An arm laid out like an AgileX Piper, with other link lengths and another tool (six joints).
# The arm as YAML. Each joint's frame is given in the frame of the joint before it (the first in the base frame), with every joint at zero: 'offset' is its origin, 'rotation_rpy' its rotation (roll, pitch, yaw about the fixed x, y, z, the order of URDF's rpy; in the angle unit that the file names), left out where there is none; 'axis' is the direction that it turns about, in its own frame. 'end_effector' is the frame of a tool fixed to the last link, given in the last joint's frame.
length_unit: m
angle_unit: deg
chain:
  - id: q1
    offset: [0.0, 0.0, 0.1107]
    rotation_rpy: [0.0, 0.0, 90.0]
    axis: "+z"
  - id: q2
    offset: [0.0, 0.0, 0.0]
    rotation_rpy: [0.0, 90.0, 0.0]
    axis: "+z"
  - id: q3
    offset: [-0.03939, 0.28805, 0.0]
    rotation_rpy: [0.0, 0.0, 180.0]
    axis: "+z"
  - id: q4
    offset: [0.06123, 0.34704, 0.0]
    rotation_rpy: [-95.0, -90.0, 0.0]
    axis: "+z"
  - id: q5
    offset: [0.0, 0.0, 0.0]
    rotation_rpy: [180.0, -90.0, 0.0]
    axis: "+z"
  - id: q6
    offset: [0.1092, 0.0, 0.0]
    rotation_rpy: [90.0, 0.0, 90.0]
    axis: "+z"
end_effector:
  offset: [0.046, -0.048, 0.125]
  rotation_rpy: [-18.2, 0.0, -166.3]
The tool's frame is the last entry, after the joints.
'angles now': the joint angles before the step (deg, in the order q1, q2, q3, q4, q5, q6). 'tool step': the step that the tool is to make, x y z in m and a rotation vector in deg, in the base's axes. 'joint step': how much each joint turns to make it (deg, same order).
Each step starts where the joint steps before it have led.
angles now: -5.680 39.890 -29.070 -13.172 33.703 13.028
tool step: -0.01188 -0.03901 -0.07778 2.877 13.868 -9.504
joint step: -6.977 16.645 -1.132 -2.756 -0.745 4.746
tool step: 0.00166 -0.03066 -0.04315 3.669 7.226 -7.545
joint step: -5.963 14.698 -5.376 0.415 -1.128 2.019
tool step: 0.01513 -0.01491 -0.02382 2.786 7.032 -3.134
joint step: -1.518 12.878 -8.758 0.729 3.632 0.472
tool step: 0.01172 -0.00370 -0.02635 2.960 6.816 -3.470
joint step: -0.058 11.307 -8.163 0.634 4.763 2.193
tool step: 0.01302 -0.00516 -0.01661 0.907 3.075 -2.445
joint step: 0.000 7.165 -5.789 -0.373 2.273 2.310
